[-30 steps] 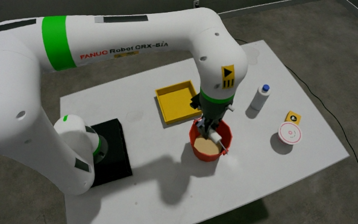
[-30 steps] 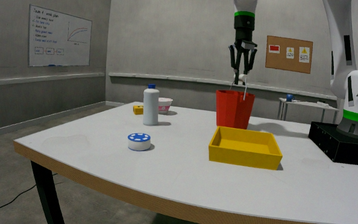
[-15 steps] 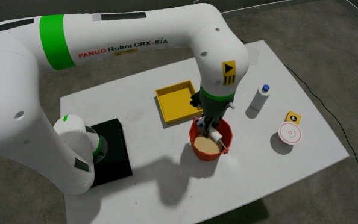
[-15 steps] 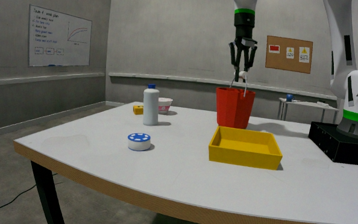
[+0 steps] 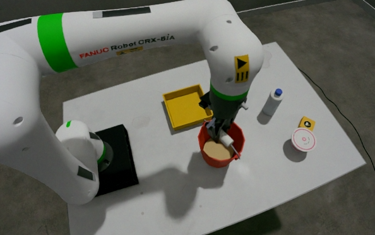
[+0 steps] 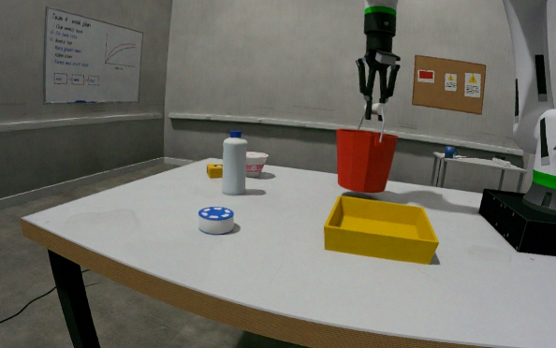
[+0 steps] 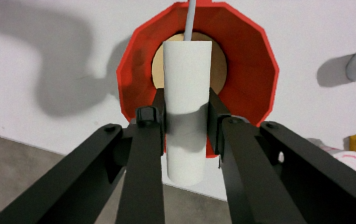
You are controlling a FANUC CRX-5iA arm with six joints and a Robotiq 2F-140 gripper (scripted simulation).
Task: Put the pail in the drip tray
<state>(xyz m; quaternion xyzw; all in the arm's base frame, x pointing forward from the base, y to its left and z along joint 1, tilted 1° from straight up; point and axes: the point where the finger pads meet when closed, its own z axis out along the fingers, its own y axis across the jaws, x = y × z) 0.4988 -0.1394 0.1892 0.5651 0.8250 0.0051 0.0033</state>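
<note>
The red pail lies 9 cm below my hand and 1 cm ahead of it. Round my hand: white grip: 3 cm below, 1 cm ahead; then yellow drip tray: 29 cm to the left, 25 cm below, 4 cm behind; then white bottle: 36 cm ahead, 18 cm below, 14 cm to the left.
</note>
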